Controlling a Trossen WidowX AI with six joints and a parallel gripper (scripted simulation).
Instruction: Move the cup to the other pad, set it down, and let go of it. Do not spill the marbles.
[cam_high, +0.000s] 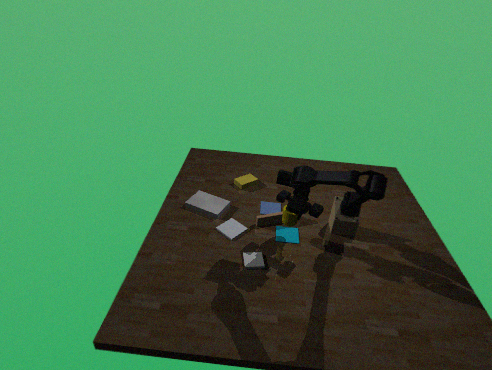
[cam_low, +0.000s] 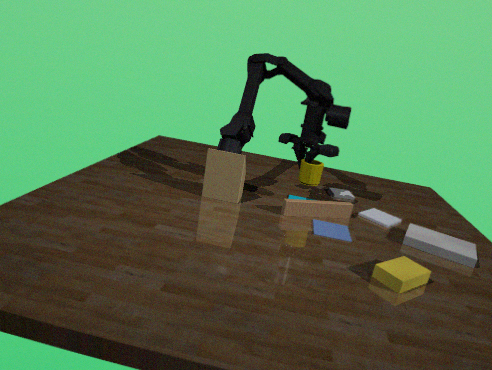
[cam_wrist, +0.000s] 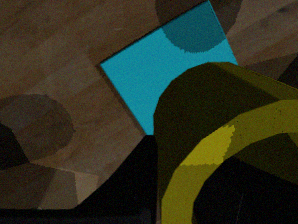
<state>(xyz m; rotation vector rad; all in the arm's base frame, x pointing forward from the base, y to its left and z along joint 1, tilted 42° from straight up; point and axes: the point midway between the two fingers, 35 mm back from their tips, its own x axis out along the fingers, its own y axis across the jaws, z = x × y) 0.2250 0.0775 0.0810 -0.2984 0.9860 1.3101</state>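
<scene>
My gripper tip is 110 mm above the cyan pad, 30 mm short of it and 10 mm to the left of it. Also, from my gripper tip: yellow cup (20 mm ahead, 10 mm to the right).
</scene>
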